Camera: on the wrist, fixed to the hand. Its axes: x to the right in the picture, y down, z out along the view.
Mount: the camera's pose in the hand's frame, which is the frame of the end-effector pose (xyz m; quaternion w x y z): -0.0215 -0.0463 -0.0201 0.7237 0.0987 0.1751 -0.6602
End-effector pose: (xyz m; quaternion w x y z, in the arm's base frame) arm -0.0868 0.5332 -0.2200 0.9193 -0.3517 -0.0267 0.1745
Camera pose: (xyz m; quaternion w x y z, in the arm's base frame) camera -0.0895 0.4811 -0.2031 0.8199 -0.1767 -0.0733 -0.5396
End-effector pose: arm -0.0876 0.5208 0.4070 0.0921 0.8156 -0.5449 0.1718
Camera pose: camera -0.0561 0.5640 0.4191 0.1950 0.9289 0.1772 0.2601
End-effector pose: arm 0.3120 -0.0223 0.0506 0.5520 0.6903 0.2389 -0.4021
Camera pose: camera 0.2699 0.0121 0.0432 0.0241 0.4667 0.6856 -0.5581
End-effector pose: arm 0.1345 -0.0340 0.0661 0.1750 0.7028 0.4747 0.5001
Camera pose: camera 0.0932 -0.0341 0.0300 0.3043 0.1249 0.8875 0.3226
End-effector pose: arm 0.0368 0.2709 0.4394 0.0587 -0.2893 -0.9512 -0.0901
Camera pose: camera 0.0298 0.2174 0.4492 0.1781 0.4402 -0.8780 -0.0607
